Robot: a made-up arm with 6 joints.
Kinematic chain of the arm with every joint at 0, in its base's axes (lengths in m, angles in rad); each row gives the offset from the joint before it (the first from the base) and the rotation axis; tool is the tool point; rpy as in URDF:
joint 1: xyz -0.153 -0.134 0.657 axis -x
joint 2: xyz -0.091 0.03 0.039 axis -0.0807 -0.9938 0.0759
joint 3: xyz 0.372 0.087 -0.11 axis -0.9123 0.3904 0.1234
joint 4: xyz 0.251 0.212 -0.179 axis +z
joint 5: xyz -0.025 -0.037 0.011 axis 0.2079 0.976 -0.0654
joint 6: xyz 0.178 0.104 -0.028 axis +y
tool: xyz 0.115 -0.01 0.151 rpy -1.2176 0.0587 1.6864
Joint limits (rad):
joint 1: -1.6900..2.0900
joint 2: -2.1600..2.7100
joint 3: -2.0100..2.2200
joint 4: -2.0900..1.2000
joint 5: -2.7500..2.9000
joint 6: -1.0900..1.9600
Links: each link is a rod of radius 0.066 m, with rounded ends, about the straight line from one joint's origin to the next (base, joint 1, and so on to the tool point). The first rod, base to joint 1, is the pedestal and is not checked.
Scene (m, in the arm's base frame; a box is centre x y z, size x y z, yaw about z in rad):
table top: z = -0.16
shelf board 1: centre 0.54 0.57 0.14 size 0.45 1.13 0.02 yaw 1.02
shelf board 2: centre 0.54 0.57 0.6 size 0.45 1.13 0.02 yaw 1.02
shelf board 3: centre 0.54 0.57 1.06 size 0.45 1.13 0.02 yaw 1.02
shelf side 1: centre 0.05 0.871 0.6 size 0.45 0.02 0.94 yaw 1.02
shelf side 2: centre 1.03 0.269 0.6 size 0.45 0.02 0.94 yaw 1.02
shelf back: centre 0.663 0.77 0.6 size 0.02 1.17 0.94 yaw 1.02
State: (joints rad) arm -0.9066 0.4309 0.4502 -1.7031 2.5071 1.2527
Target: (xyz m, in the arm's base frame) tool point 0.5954 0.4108 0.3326
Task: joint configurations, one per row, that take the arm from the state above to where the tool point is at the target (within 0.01 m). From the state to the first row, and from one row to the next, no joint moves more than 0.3 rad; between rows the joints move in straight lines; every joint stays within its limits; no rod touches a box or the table.
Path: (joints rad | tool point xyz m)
1: -0.9810 0.6026 0.6116 -1.4208 2.5268 1.2836 | 0.6671 0.2996 0.8793
2: -1.0553 0.7742 0.7730 -1.1384 2.5464 1.3145 | 0.6196 0.2201 0.8762
3: -1.1297 0.9459 0.9344 -0.8561 2.5661 1.3454 | 0.5574 0.1234 0.8450
4: -0.9045 0.8016 1.1101 -0.8618 2.5110 1.2959 | 0.5102 0.1876 0.5795
5: -0.6793 0.6574 1.2859 -0.8676 2.4558 1.2463 | 0.4187 0.1231 0.3326
6: -0.6539 0.5435 1.1291 -1.1034 2.4439 1.2318 | 0.4822 0.2215 0.3287
7: -0.6286 0.4296 0.9723 -1.3393 2.4321 1.2173 | 0.5320 0.3055 0.3320
8: -0.6032 0.3157 0.8155 -1.5751 2.4202 1.2028 | 0.5696 0.3695 0.3357
9: -0.5778 0.2017 0.6587 -1.8110 2.4083 1.1884 | 0.5954 0.4108 0.3326

